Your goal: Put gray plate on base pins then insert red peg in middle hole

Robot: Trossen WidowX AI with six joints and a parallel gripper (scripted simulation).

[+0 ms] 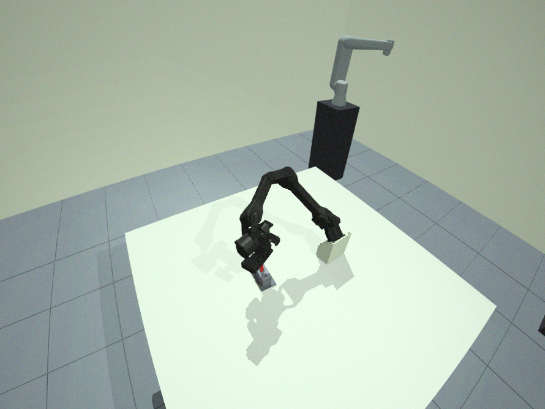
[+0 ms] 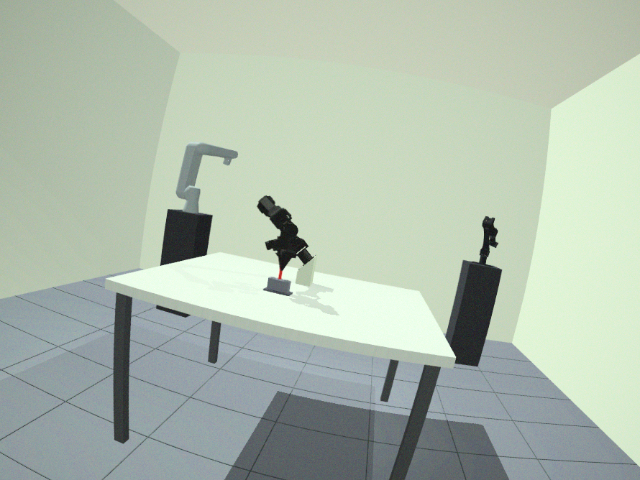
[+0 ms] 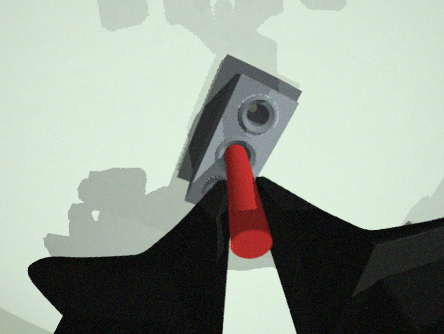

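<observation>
Right now the gray plate is 50 mm below my gripper tip. Round my gripper tip: red peg (right at my gripper tip).
</observation>
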